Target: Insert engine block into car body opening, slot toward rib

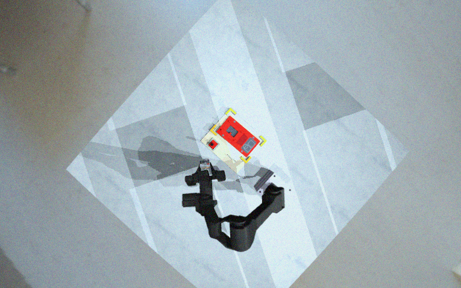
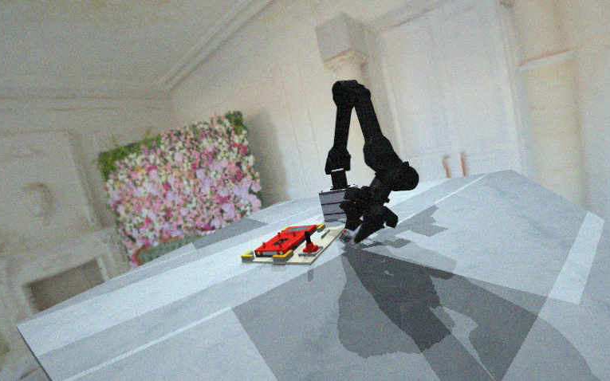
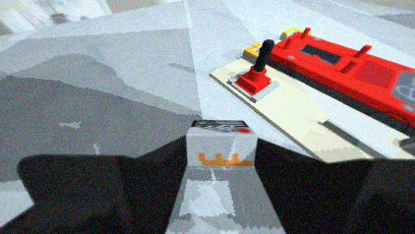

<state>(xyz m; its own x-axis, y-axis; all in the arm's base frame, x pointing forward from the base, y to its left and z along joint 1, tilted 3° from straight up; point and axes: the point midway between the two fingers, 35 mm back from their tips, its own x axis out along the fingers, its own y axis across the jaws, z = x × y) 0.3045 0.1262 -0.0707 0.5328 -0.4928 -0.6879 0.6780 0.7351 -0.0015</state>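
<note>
My gripper tip is right at the engine block.
</note>
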